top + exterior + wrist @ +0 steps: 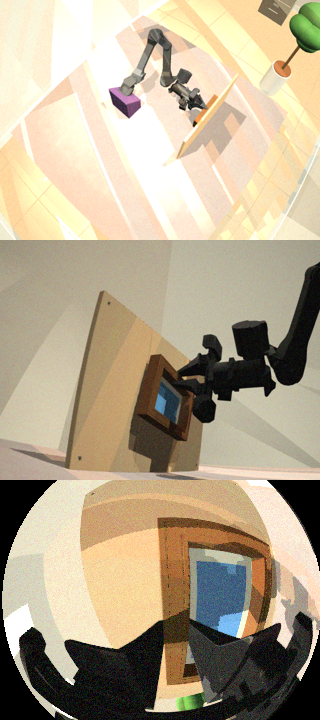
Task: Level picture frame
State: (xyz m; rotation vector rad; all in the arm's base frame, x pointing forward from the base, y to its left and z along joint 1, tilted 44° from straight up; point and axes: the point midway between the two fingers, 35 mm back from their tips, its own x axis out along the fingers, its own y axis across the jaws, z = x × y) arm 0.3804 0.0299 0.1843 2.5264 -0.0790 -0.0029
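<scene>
My gripper tip is 10 mm to the right of the picture frame and 50 mm above it. Round my gripper tip: wall panel 20 mm ahead, 60 mm below.
</scene>
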